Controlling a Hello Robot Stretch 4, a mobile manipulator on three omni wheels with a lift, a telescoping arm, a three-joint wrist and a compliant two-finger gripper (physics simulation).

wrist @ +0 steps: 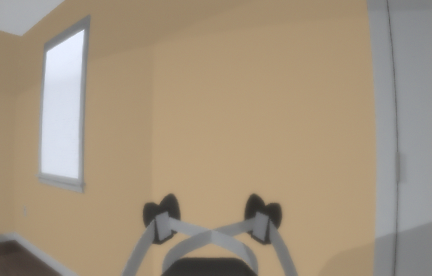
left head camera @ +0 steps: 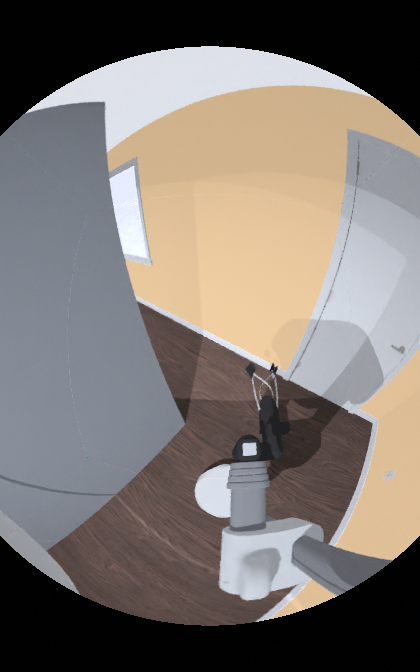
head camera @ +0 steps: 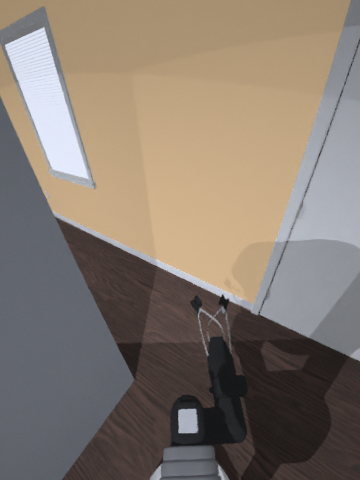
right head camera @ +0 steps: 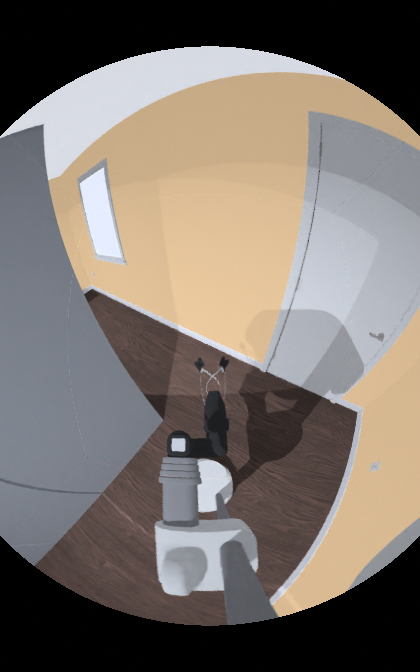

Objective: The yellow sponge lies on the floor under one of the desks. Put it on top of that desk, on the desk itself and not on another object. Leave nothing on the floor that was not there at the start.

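Frame: origin at the robot's base, x right, y ahead, z up, level; centimetres.
Where they show: gripper, fingertip midpoint: point(wrist: 212, 210) point(head camera: 208, 296).
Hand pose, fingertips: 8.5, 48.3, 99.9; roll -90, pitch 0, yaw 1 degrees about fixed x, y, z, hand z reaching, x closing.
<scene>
After its pixels a point has its place, as x, y, z.
My gripper point(head camera: 210, 303) @[8.5, 48.3, 99.9] point(left head camera: 262, 369) point(right head camera: 212, 364) point(wrist: 212, 210) @[8.5, 48.3, 99.9] is open and empty. Its two dark fingertips stand apart, and the orange wall shows between them in the wrist view. It points away from my body, above the dark wooden floor and toward the foot of the wall. The yellow sponge does not show in these views. No desk shows in them either.
A tall grey partition point(head camera: 55, 320) @[-42.5, 45.0, 93.7] point(left head camera: 55, 300) point(right head camera: 40, 350) stands close on the left. An orange wall point(head camera: 210, 150) @[20.4, 135.8, 124.1] point(wrist: 260, 110) @[26.5, 131.5, 121.2] with a window point(head camera: 50, 105) @[-117.6, 230.3, 149.4] point(wrist: 62, 105) @[-120.4, 232.2, 141.1] is ahead. A closed white door point(left head camera: 370, 300) point(right head camera: 340, 280) is at the right.
</scene>
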